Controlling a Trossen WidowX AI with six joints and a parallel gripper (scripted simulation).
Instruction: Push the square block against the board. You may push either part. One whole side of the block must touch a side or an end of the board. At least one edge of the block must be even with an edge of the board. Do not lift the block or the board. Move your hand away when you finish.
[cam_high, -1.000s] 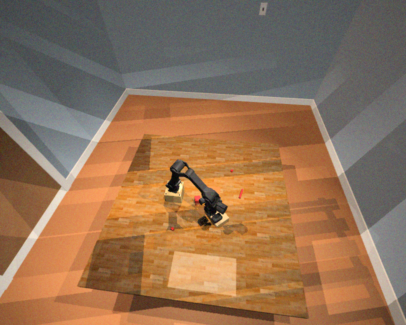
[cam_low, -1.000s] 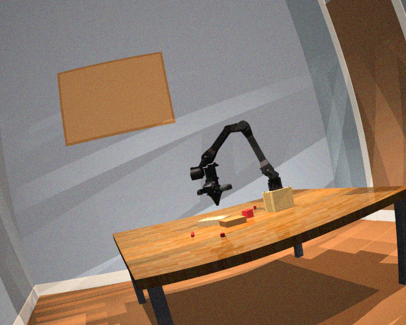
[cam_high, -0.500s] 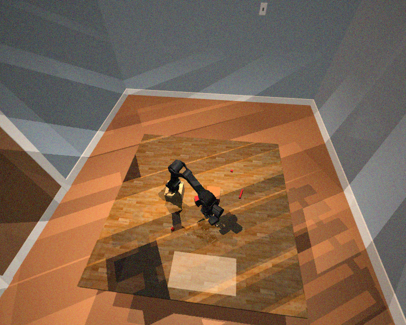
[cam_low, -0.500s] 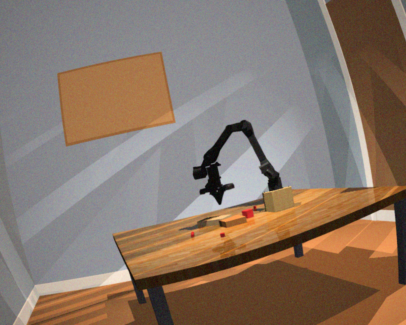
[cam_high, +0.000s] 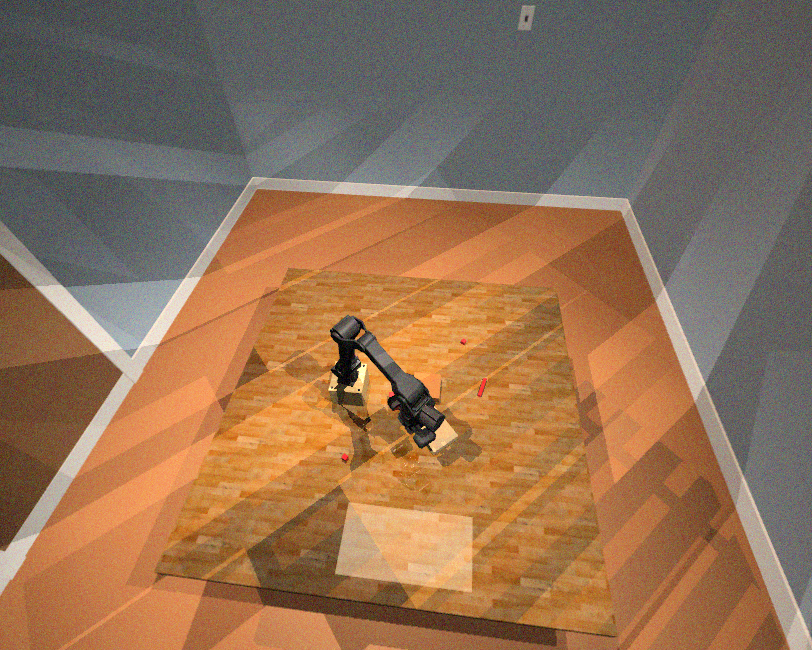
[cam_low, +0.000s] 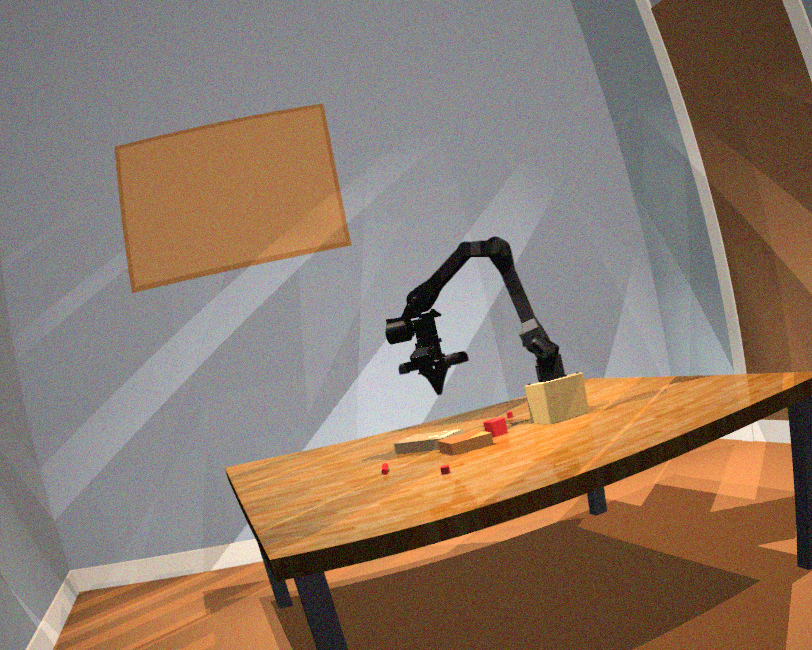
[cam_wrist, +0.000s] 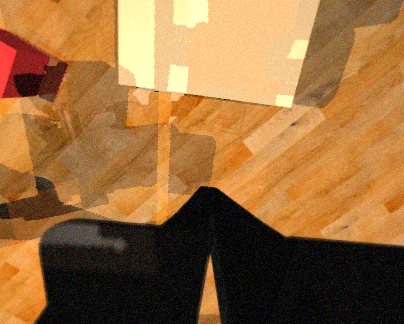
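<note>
The pale flat block is 110 mm below my gripper tip, 80 mm to the left of it and 60 mm ahead of it. The rest, counted from my gripper tip: brown board (230 mm to the left, 110 mm below, 10 mm behind); then red cube (140 mm to the left, 110 mm behind, 100 mm below); then red stick (300 mm to the left, 190 mm ahead, 120 mm below).
</note>
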